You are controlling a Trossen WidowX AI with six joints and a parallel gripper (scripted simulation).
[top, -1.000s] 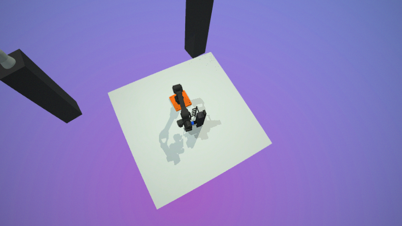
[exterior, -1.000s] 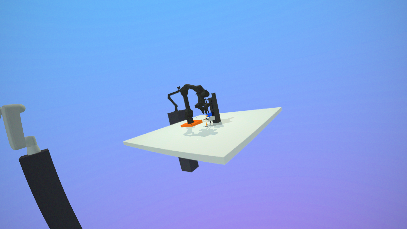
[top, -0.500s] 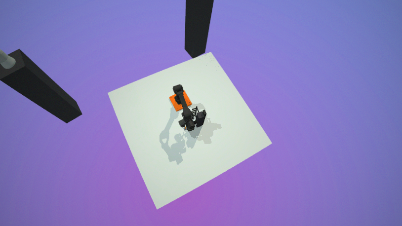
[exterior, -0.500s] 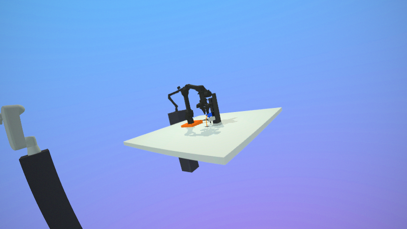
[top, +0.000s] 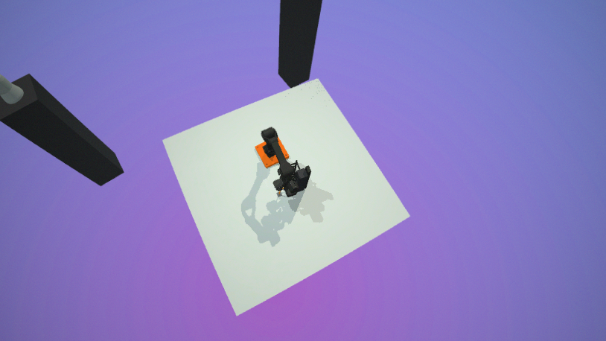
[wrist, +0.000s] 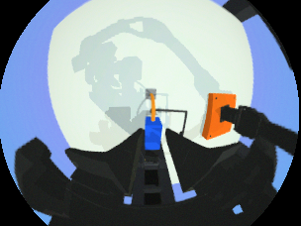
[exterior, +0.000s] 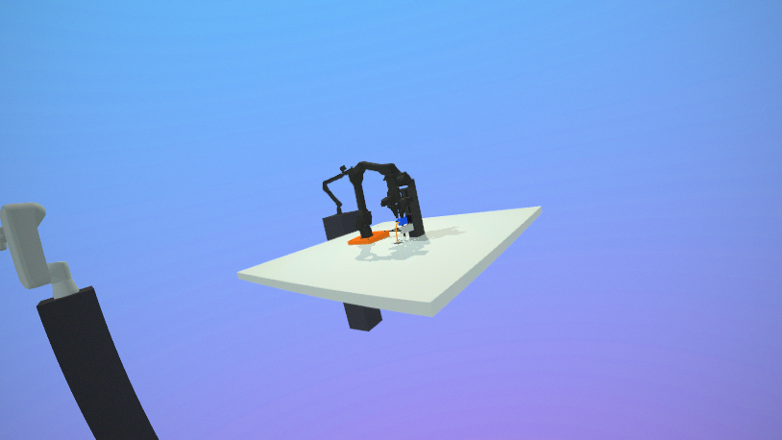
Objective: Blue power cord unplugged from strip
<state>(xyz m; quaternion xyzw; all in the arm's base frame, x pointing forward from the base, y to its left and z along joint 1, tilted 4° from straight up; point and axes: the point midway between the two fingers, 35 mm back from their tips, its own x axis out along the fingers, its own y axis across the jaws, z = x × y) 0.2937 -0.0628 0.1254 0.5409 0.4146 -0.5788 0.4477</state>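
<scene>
Right now the blue plug is 30 mm to the left of my gripper tip, 10 mm below it and 10 mm ahead of it.
</scene>
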